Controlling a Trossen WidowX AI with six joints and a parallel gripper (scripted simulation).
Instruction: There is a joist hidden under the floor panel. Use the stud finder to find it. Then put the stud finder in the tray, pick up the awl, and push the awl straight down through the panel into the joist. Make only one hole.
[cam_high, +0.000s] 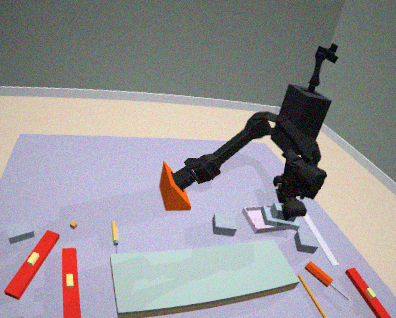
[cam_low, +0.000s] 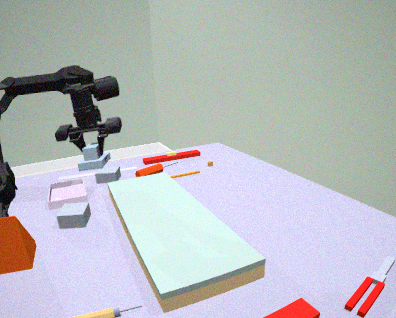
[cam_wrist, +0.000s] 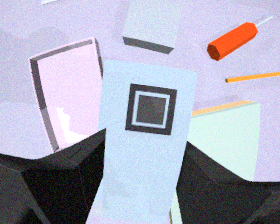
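My gripper tip is 110 mm above the pale pink tray, 100 mm past it and 40 mm to the right of it. Round my gripper tip: white ruler: 220 mm to the left, 120 mm below, 10 mm ahead; then yellow pencil: 250 mm ahead, 120 mm below, 20 mm to the left; then stud finder: 20 mm above, 10 mm to the left.
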